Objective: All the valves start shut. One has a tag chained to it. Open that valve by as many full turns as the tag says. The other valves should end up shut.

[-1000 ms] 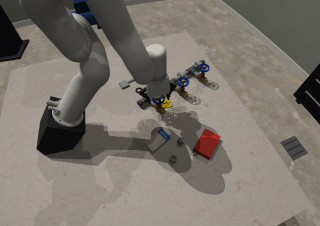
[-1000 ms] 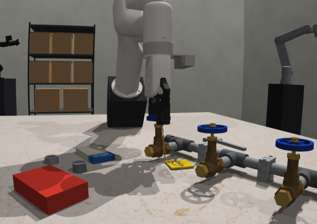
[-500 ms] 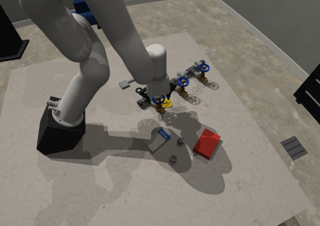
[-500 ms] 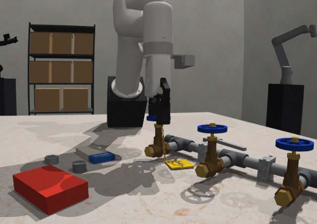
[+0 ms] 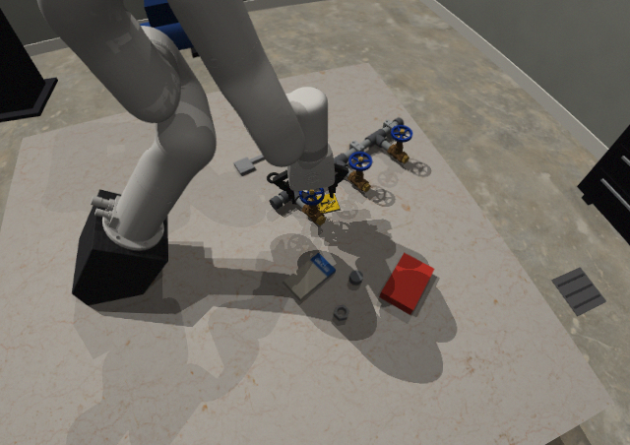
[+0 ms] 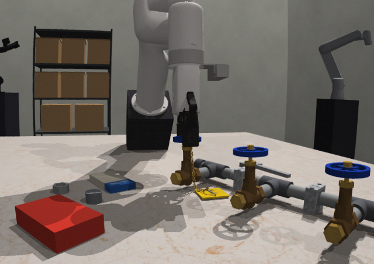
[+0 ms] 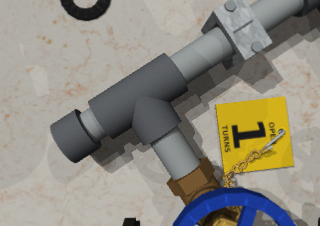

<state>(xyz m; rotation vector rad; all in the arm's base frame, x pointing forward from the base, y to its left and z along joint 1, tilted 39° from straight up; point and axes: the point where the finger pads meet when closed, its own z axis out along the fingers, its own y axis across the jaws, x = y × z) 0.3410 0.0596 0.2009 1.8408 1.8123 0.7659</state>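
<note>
My gripper is now 10 cm above the yellow tag, 6 cm short of it and 5 cm to the right of it. From my hand the other things lie so: grey paddle (23 cm to the left, 13 cm behind, 10 cm below); blue-labelled grey pack (16 cm to the right, 10 cm below, 3 cm behind); grey nut (26 cm to the right, 10 cm below, 2 cm ahead).
</note>
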